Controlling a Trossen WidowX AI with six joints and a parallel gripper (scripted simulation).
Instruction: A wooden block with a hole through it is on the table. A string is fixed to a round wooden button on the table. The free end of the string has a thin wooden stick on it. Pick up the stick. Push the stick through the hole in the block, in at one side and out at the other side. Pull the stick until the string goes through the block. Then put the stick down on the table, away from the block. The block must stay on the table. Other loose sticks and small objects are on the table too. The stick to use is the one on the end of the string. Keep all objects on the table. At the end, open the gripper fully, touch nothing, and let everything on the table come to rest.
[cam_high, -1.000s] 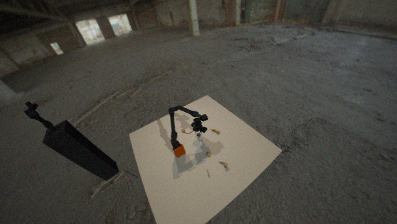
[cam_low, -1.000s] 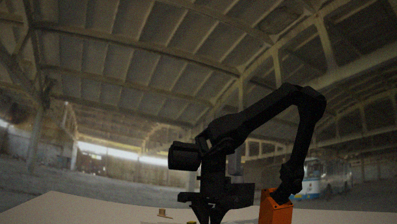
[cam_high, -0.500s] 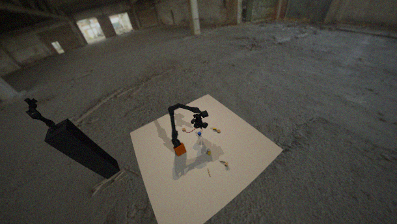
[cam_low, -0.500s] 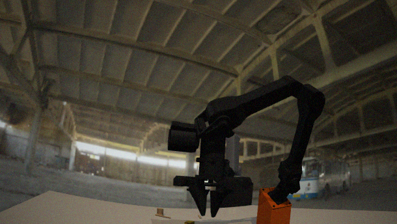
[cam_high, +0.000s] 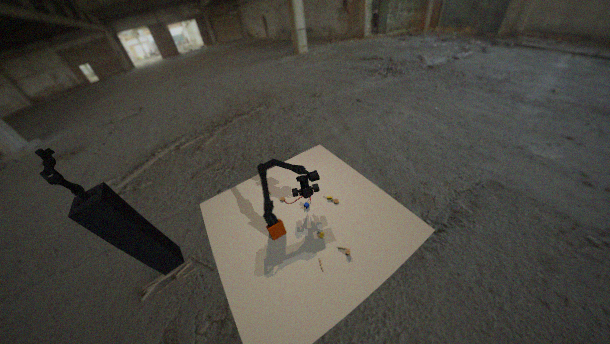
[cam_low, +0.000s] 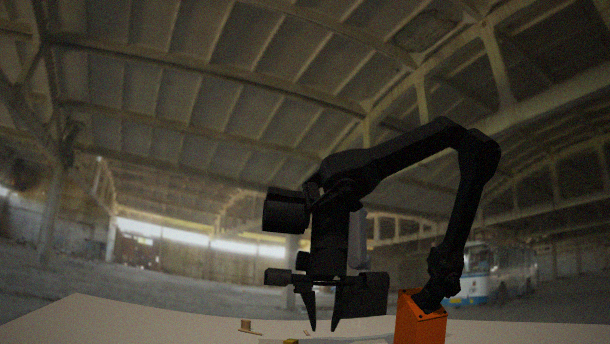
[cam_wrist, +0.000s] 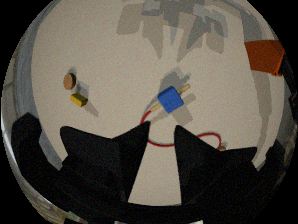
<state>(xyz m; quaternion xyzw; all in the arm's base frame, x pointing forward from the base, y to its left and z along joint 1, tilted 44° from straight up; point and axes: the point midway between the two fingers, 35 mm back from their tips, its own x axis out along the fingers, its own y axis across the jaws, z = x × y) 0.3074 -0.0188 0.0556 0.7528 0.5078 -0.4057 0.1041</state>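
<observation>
My gripper tip is 20 mm past the blue block and 70 mm above it. Also, from my gripper tip: yellow block 110 mm behind, 260 mm to the right, 80 mm below; small wooden block 80 mm behind, 460 mm to the right, 70 mm below.
</observation>
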